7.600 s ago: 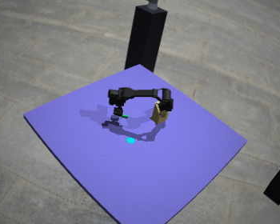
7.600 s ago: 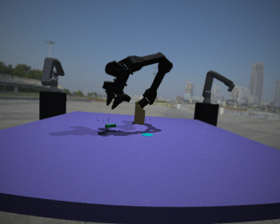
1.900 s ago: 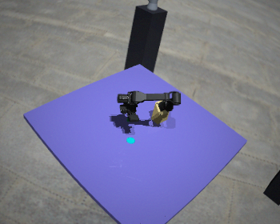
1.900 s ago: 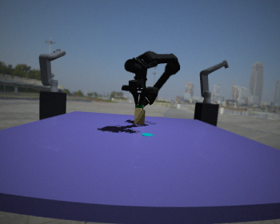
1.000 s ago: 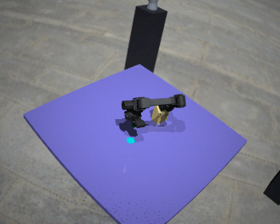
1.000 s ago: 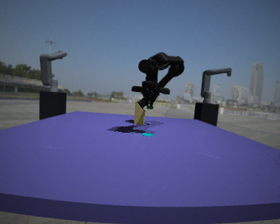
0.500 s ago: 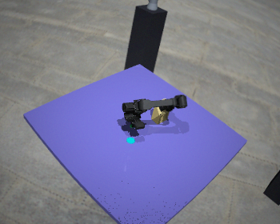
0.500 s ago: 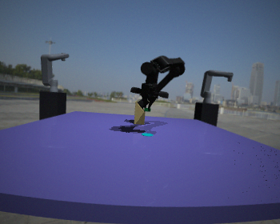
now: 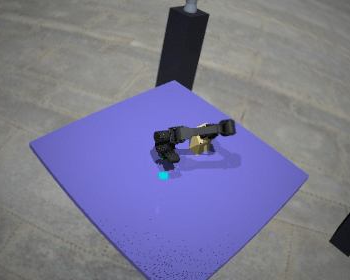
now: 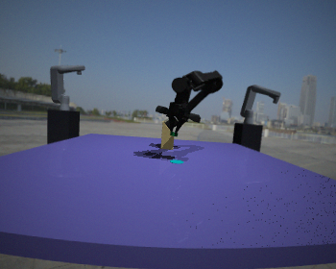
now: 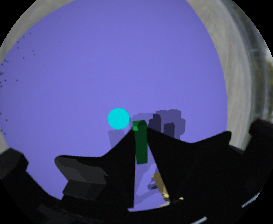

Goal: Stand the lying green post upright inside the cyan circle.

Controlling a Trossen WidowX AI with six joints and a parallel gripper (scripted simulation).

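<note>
Right now my gripper tip is 120 mm above the cyan circle and 30 mm to the right of it. From my gripper tip the other things lie so: green post: 20 mm behind, 10 mm to the left.
</note>
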